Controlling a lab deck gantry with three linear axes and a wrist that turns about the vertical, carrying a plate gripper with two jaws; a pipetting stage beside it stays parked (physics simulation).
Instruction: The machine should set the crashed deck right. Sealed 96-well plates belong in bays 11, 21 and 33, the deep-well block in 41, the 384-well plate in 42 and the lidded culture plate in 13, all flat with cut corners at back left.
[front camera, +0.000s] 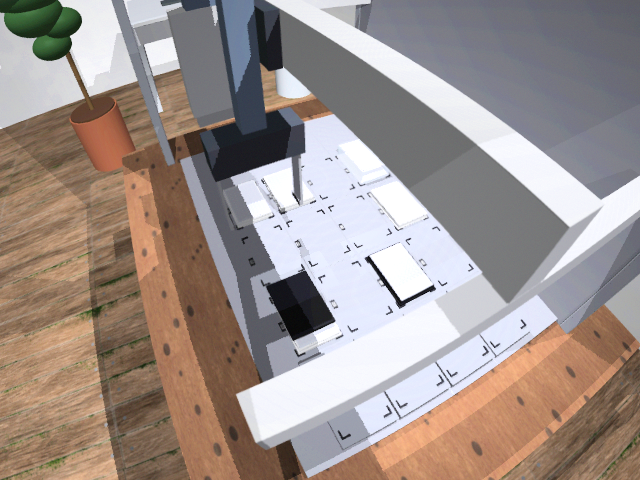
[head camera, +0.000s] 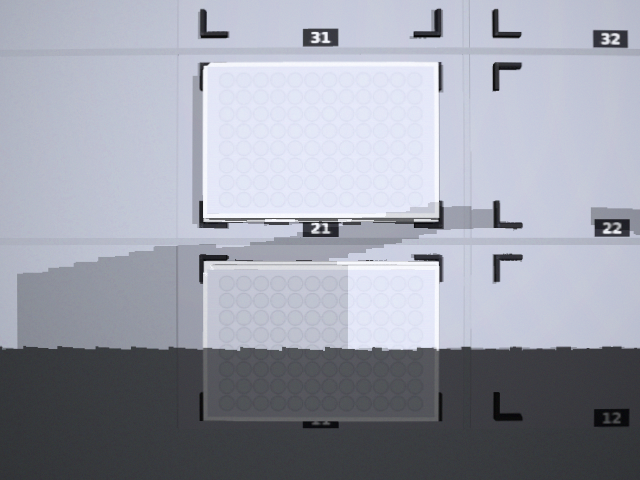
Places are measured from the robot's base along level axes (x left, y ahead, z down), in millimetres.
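Pixels of known places: gripper, fingertip midpoint: (front camera: 264, 211); robot's base, origin of the base link: (head camera: 206, 413).
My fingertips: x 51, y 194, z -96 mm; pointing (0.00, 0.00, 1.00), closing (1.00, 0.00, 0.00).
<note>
For each thing: its top centre in the pictures, then the offset to it from my fingertips. "pt": a spot on its surface instead.
- white sealed plate, middle of its top: (head camera: 320, 343) (front camera: 246, 200) dx -8, dy -130, dz +81 mm
- thick white deep-well block, middle of its top: (front camera: 363, 153) dx +313, dy -130, dz +54 mm
- flat white 384-well plate, middle of its top: (front camera: 398, 201) dx +313, dy +34, dz +81 mm
- white-topped plate with a dark edge, middle of its top: (front camera: 401, 269) dx +206, dy +198, dz +81 mm
- black-topped piece, middle of its top: (front camera: 299, 301) dx -8, dy +175, dz +73 mm
- white plate, middle of its top: (front camera: 304, 313) dx -8, dy +198, dz +81 mm
- dark band, surface spot: (head camera: 320, 449) pt dx -71, dy -130, dz +95 mm
My gripper (front camera: 261, 202) is open and empty above the near-left plates; one jaw shows clearly, the other is mostly hidden. A white sealed plate (front camera: 249, 203) (head camera: 320, 310) lies flat within the corner marks of bay 11, partly shaded. Another (front camera: 286, 190) (head camera: 320, 139) lies flat in bay 21. Their cut corners look back left. The thick white deep-well block (front camera: 363, 161) stands at the far right, beside the flat white 384-well plate (front camera: 398, 204). A white-topped plate with a dark edge (front camera: 402, 271) lies nearer. A black-topped piece (front camera: 302, 304) covers most of a white plate (front camera: 320, 338) at the front left.
A large grey beam (front camera: 413, 124) crosses over the right of the deck, and a white front rail (front camera: 372, 356) hides part of its front. A dark band (head camera: 320, 449) covers the bottom of the head view. A potted plant (front camera: 103, 134) stands behind left.
</note>
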